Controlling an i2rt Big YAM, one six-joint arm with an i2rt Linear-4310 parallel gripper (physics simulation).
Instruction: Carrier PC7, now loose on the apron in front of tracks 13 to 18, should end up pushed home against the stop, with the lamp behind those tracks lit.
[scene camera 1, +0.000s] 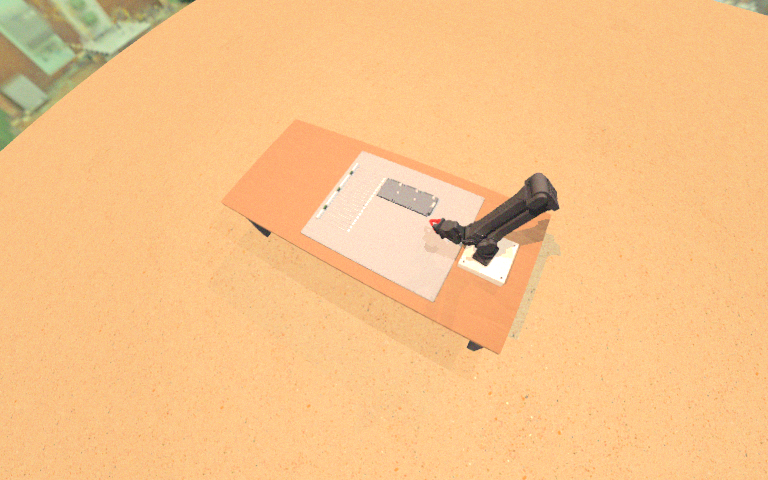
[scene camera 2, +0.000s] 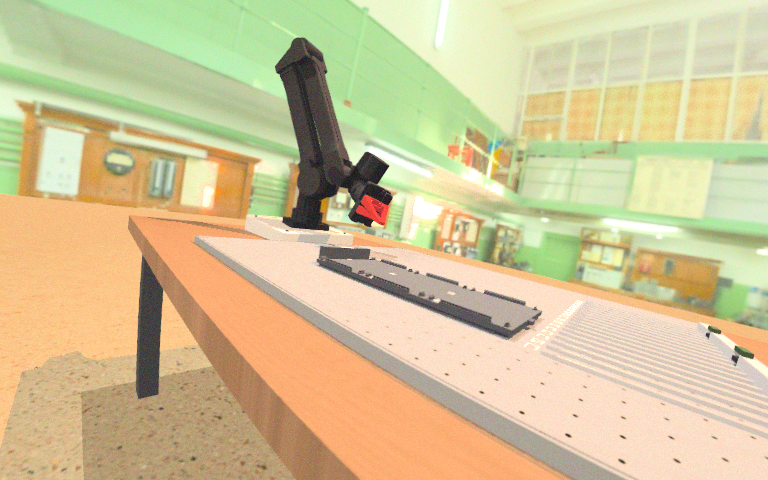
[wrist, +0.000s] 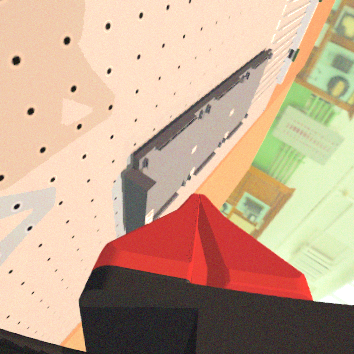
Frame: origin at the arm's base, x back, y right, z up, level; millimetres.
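Seen in the pictures: gripper, fingertip midpoint: (scene camera 1: 430, 220) (scene camera 2: 381, 223) (wrist: 195, 204); arm's base at its link origin: (scene camera 1: 485, 253) (scene camera 2: 305, 226).
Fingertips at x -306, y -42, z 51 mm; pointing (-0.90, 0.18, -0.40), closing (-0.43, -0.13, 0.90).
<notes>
Offsets run from my fingertips to a thing's middle. "spot": to the spot under its first point. Level surfaces: height alone.
Carrier PC7 @[dx -213, dy +80, dz -65 mm] (scene camera 1: 403, 196) (scene camera 2: 421, 281) (wrist: 212, 130) is a long dark grey plate lying flat on the pale board, with low side walls and an upright block @[spot: dx -66, dy +120, dz -59 mm] (scene camera 2: 344, 253) (wrist: 135, 205) at its end nearer the arm. Its other end is close to the white marks at the mouths of the tracks @[spot: dx -419, dy -138, dz -76 mm] (scene camera 1: 353, 204) (scene camera 2: 640, 345). Track numbers are unreadable. Behind the tracks runs a white rail @[spot: dx -551, dy -123, dz -60 mm] (scene camera 1: 338, 189) with small dark green pieces (scene camera 2: 743, 352) (wrist: 294, 54); none looks clearly lit. My gripper (scene camera 1: 432, 222) (scene camera 2: 376, 211) (wrist: 195, 204) is shut and empty, red fingertips together, above the board near the block end.
The pale perforated board (scene camera 1: 396, 254) (scene camera 2: 453, 390) lies on an orange-brown table @[dz -92 mm] (scene camera 1: 271, 158) (scene camera 2: 266, 362). The arm's white base (scene camera 1: 501, 268) (scene camera 2: 266, 227) stands at the table end beside the board. The arm's shadow falls on the board near the gripper.
</notes>
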